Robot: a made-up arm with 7 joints. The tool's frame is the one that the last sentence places.
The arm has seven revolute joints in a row. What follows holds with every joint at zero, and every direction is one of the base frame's.
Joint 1 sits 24.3 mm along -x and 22.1 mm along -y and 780.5 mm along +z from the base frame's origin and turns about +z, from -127.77 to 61.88 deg.
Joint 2 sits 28.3 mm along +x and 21.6 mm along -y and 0.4 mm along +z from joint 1 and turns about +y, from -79.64 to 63.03 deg.
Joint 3 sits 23.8 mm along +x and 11.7 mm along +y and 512 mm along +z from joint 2 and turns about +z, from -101.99 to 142.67 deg.
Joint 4 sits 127.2 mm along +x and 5.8 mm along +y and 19.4 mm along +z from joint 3 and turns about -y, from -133.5 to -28.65 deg.
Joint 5 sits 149.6 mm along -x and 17.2 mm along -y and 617.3 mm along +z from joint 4 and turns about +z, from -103.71 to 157.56 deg.
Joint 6 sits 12.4 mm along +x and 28.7 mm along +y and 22.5 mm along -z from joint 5 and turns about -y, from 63.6 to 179.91 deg.
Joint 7 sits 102.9 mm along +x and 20.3 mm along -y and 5.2 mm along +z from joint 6 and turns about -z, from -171.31 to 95.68 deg.
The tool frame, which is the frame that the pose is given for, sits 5.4 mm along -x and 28 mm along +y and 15.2 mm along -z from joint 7; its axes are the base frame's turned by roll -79.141, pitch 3.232 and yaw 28.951 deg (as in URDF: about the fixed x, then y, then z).
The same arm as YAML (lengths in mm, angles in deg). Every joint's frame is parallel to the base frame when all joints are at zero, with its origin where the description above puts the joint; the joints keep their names.
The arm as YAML. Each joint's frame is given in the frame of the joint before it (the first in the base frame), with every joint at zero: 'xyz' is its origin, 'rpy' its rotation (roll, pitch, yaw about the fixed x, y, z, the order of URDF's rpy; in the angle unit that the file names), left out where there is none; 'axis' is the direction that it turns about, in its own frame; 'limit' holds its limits. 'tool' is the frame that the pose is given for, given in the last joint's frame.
units:
  length: mm
  angle: deg
joints:
  - name: joint 1
    type: revolute
    origin:
      xyz: [-24.3, -22.1, 780.5]
    axis: "+z"
    limit:
      lower: -127.77
      upper: 61.88
  - name: joint 2
    type: revolute
    origin:
      xyz: [28.3, -21.6, 0.4]
    axis: "+y"
    limit:
      lower: -79.64
      upper: 63.03
  - name: joint 3
    type: revolute
    origin:
      xyz: [23.8, 11.7, 512.0]
    axis: "+z"
    limit:
      lower: -101.99
      upper: 142.67
  - name: joint 4
    type: revolute
    origin:
      xyz: [127.2, 5.8, 19.4]
    axis: "-y"
    limit:
      lower: -133.5
      upper: -28.65
  - name: joint 5
    type: revolute
    origin:
      xyz: [-149.6, -17.2, 617.3]
    axis: "+z"
    limit:
      lower: -103.71
      upper: 157.56
  - name: joint 6
    type: revolute
    origin:
      xyz: [12.4, 28.7, -22.5]
    axis: "-y"
    limit:
      lower: 63.6
      upper: 179.91
  - name: joint 7
    type: revolute
    origin:
      xyz: [102.9, -20.3, 5.2]
    axis: "-z"
    limit:
      lower: -171.31
      upper: 95.68
tool:
  origin:
    xyz: [-5.4, 28.0, -15.2]
    rpy: [-79.14, 3.23, 28.95]

